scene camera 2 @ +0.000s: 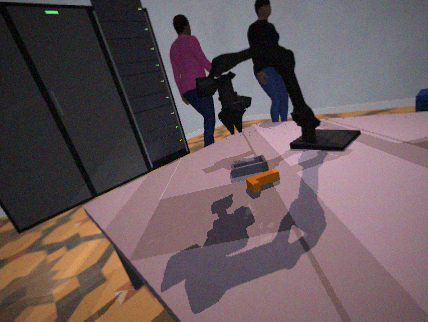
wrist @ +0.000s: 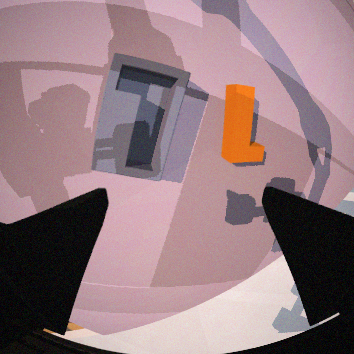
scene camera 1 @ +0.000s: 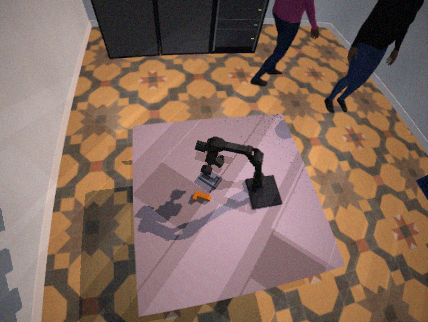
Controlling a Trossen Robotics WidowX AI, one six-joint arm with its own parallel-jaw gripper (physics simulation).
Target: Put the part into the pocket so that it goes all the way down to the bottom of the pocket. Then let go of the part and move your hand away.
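Where they show: gripper, between the fingertips: [scene camera 2: 236, 133] [wrist: 186, 195]; arm's base, origin of its link: [scene camera 2: 308, 138] [scene camera 1: 256, 184].
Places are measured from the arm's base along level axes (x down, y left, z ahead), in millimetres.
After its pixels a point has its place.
Note:
The orange L-shaped part [scene camera 1: 202, 196] {y -47, x -6, z 392 mm} [scene camera 2: 263, 180] {y -46, x 8, z 400 mm} [wrist: 238, 125] {y -61, x -6, z 384 mm} lies flat on the pink surface, beside the pocket block and apart from it. The grey pocket block [scene camera 1: 205, 183] {y -139, x 5, z 336 mm} [scene camera 2: 244, 173] {y -152, x 15, z 343 mm} [wrist: 109, 117] {y -180, x -12, z 268 mm} has an L-shaped recess open at the top. In the wrist view its recess has a short arm at the top left and a long stem running down, and it holds no part. My gripper [scene camera 1: 206, 171] {y -159, x -142, z 325 mm} [scene camera 2: 236, 132] {y -159, x -142, z 325 mm} [wrist: 186, 195] {y -159, x -142, z 325 mm} is open and empty, well above the surface. In the wrist view the block shows ahead toward the left finger and the part toward the right finger.
The arm's black base plate [scene camera 1: 265, 194] {y 84, x 5, z -28 mm} [scene camera 2: 327, 140] {y 79, x 5, z 20 mm} stands on the pink tabletop [scene camera 1: 200, 270] {y 374, x 23, z 559 mm} [scene camera 2: 380, 200] {y 263, x 24, z 432 mm}. Dark shadows of the arm fall across the tabletop. Black cabinets [scene camera 1: 185, 25] [scene camera 2: 50, 100] and two people stand beyond it.

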